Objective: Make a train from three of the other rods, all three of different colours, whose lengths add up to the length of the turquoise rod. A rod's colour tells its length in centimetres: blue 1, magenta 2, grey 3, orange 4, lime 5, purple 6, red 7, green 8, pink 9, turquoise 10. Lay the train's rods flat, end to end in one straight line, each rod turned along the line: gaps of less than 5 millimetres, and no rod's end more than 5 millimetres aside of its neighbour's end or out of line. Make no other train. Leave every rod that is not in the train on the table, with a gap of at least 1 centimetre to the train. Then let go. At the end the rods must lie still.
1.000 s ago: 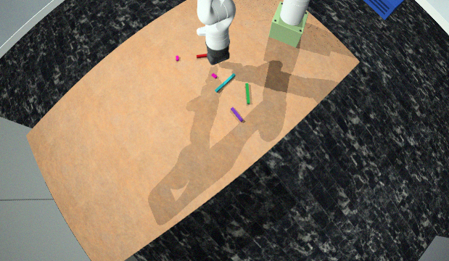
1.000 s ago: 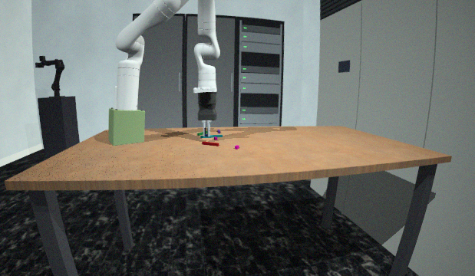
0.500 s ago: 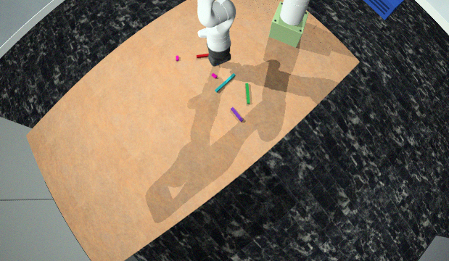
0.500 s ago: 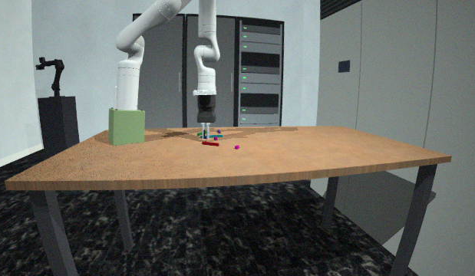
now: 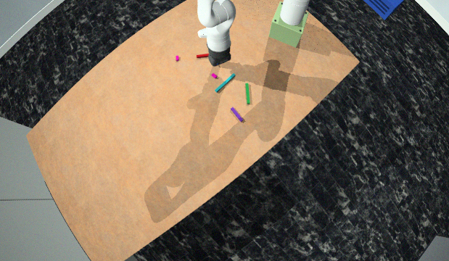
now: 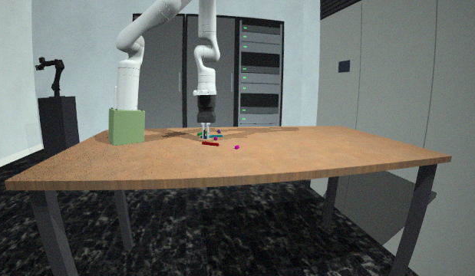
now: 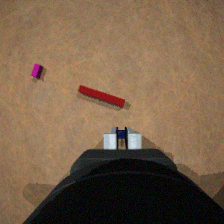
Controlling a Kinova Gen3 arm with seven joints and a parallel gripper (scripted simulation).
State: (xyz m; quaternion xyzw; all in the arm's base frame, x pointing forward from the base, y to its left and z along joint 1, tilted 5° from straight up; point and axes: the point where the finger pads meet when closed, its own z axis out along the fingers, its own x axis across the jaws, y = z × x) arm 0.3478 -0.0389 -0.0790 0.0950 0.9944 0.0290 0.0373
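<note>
My gripper is now 1 cm above the blue rod. From my hand the other things lie so: turquoise rod 3 cm ahead, 9 cm to the left, 3 cm below; red rod 2 cm ahead, 6 cm to the right, 3 cm below; green rod 1 cm behind, 17 cm to the left, 3 cm below.
</note>
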